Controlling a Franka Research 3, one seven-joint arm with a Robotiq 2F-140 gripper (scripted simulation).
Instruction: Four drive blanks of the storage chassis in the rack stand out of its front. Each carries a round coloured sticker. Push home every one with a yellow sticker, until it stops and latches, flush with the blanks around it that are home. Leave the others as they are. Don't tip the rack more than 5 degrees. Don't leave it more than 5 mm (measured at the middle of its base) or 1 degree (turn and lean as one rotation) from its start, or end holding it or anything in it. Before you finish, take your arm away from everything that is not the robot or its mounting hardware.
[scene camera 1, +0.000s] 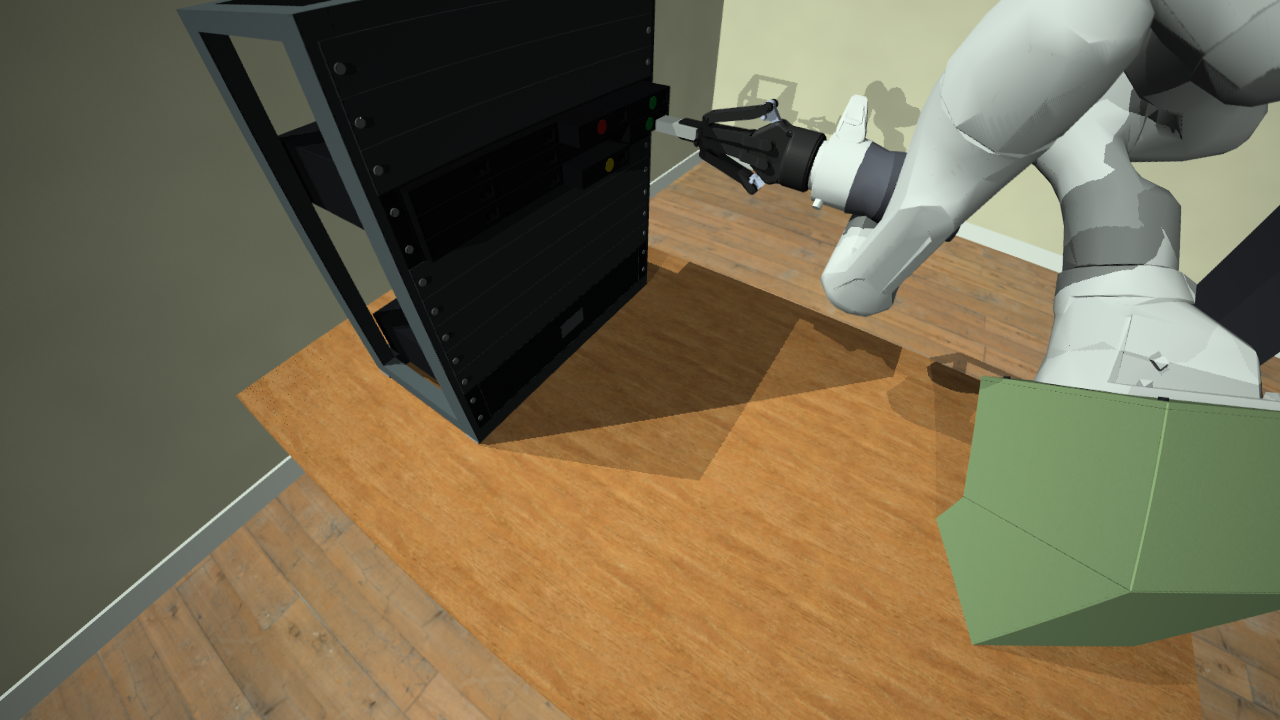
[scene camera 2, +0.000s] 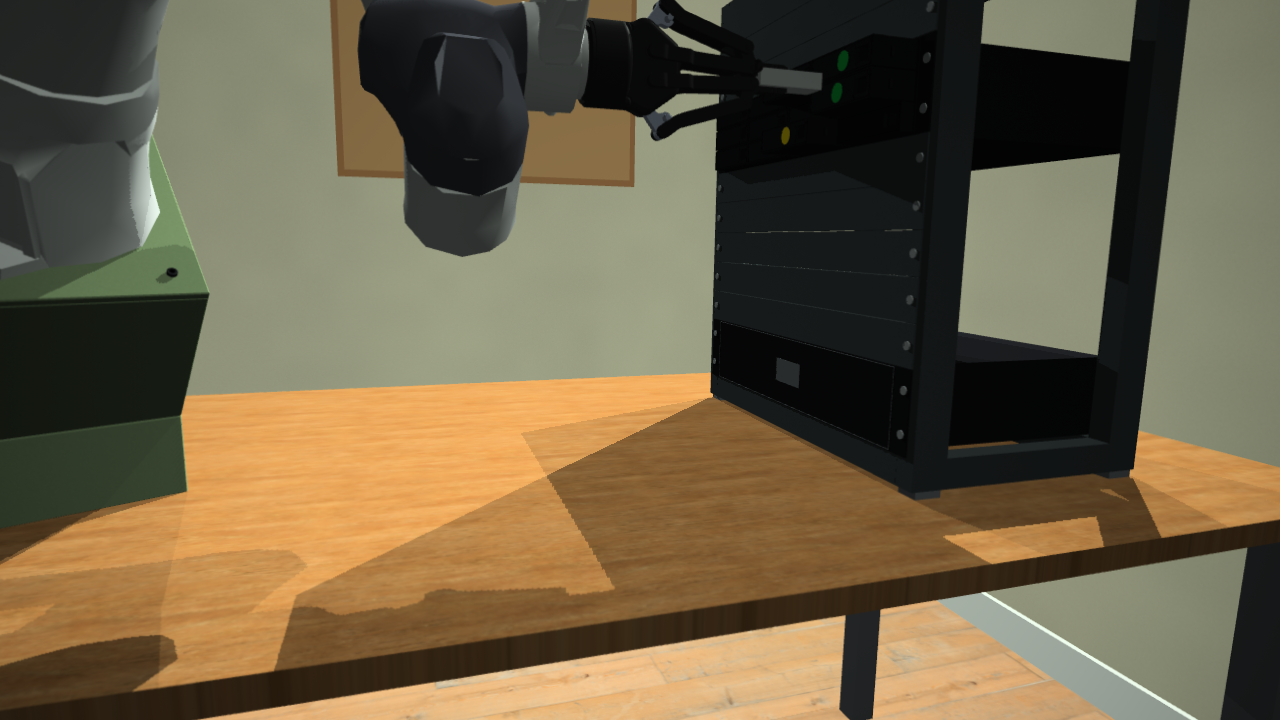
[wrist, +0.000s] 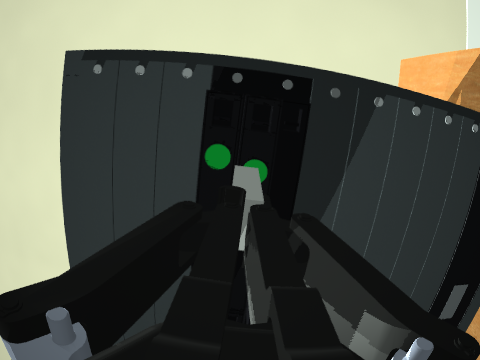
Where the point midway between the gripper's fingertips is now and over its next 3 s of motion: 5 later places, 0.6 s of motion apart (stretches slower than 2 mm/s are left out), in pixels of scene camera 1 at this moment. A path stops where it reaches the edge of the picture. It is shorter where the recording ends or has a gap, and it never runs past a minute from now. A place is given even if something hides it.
The gripper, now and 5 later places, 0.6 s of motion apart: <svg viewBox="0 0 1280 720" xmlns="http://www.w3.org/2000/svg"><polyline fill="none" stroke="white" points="660,122 650,142 634,172 614,165 611,168 605,165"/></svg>
